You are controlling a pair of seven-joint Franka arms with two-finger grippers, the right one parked.
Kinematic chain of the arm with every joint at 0, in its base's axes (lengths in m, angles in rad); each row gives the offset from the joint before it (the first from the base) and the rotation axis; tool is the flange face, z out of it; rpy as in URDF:
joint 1: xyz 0 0 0.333 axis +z
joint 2: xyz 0 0 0 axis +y
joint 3: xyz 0 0 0.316 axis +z
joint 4: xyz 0.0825 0 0 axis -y
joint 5: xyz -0.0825 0 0.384 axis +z
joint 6: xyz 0 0 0 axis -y
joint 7: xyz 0.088 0 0 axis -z
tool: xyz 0 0 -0.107 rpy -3.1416 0 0
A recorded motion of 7 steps. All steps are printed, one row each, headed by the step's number.
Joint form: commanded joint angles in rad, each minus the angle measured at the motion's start. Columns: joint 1, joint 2, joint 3, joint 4, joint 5, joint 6, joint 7.
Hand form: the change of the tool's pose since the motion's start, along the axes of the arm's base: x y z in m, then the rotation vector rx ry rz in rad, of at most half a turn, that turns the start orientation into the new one. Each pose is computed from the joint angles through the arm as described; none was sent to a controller.
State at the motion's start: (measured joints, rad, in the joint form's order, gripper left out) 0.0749 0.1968 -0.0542 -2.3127 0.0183 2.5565 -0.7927
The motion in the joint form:
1: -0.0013 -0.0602 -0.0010 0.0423 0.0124 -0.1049 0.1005
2: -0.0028 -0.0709 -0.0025 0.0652 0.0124 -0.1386 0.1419
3: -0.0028 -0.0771 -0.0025 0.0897 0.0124 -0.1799 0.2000
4: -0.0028 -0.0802 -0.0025 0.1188 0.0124 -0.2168 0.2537
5: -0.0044 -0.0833 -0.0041 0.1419 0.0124 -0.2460 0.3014
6: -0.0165 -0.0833 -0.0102 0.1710 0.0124 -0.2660 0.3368
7: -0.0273 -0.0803 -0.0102 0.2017 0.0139 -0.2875 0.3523
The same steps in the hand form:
1: 0.0070 -0.0006 0.0392 0.0175 0.0033 -0.1112
2: 0.0113 -0.0019 0.0513 0.0205 0.0038 -0.1549
3: 0.0149 -0.0016 0.0612 0.0231 0.0149 -0.2123
4: 0.0200 -0.0013 0.0720 0.0255 0.0201 -0.2653
5: 0.0238 -0.0029 0.0810 0.0274 0.0234 -0.3155
6: 0.0302 -0.0128 0.0920 0.0302 0.0144 -0.3684
7: 0.0365 -0.0187 0.1019 0.0335 0.0084 -0.3949

